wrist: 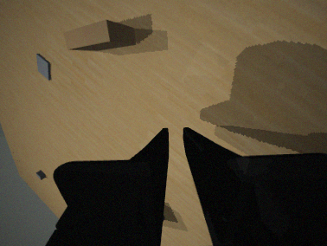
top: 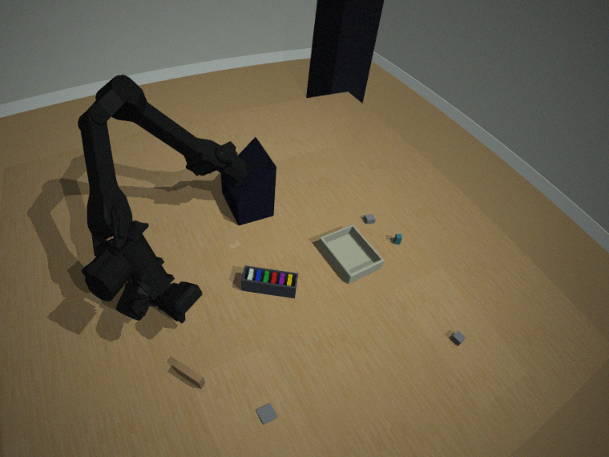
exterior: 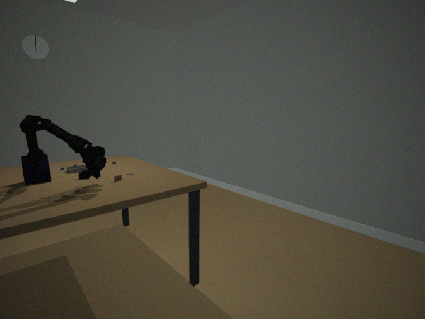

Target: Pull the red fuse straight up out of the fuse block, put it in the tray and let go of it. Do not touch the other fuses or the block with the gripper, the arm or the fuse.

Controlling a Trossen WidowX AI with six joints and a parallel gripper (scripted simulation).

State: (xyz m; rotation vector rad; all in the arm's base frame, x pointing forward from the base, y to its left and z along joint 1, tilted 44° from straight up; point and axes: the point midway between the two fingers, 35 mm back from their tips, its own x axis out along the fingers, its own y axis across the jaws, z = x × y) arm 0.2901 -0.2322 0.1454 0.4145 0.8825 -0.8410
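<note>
Now: the red fuse 10 mm behind my gripper tip, 220 mm to the left of it and 10 mm below it. The rest, counted from my gripper tip: wooden block: 110 mm ahead, 20 mm to the right, 10 mm below; grey tray: 10 mm behind, 430 mm to the left, 30 mm below; grey tile: 240 mm ahead, 80 mm to the left, 30 mm below.
</note>
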